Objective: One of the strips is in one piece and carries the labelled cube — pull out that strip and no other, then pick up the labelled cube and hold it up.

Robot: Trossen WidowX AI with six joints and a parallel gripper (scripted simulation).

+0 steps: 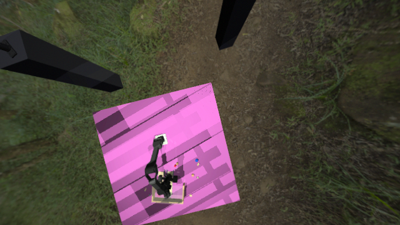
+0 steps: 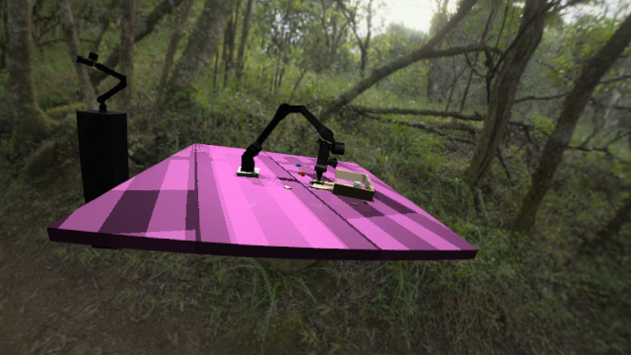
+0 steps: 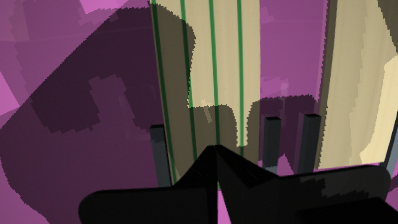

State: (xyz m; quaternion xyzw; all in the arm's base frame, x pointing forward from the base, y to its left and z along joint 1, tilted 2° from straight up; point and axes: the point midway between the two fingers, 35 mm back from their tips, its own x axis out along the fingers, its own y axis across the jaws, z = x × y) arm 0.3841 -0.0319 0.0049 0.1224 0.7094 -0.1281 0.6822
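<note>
The green-striped strip lies 9 cm ahead of my gripper tip and 3 cm to the right of it. The rest, counted from my gripper tip: blue thing: 31 cm to the left, 6 cm behind.
</note>
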